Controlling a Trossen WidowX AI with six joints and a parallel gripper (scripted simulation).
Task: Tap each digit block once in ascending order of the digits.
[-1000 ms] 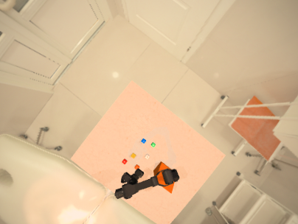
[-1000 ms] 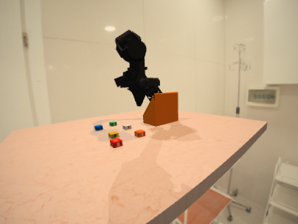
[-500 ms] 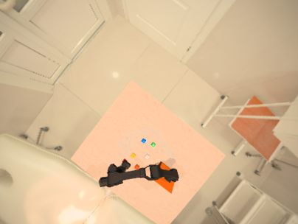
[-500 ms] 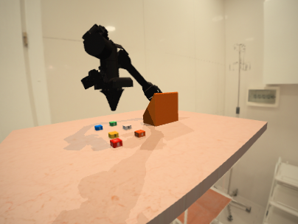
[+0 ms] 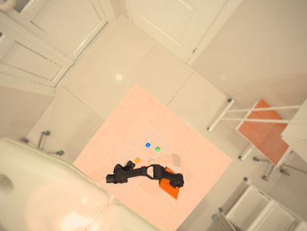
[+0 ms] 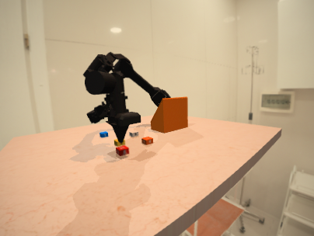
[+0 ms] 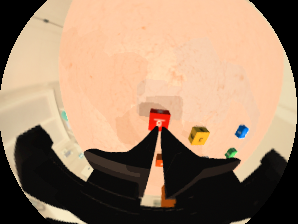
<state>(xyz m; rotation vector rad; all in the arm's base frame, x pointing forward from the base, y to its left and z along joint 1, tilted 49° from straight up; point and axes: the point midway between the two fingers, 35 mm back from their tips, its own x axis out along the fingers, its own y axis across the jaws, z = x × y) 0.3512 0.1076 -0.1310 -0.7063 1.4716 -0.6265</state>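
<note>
The red block lies 3 cm below my gripper tip. The rest, counted from my gripper tip: orange block (12 cm behind, 3 cm to the right, 3 cm below); then yellow block (3 cm behind, 9 cm to the right, 3 cm below); then white block (12 cm behind, 16 cm to the right, 3 cm below).
</note>
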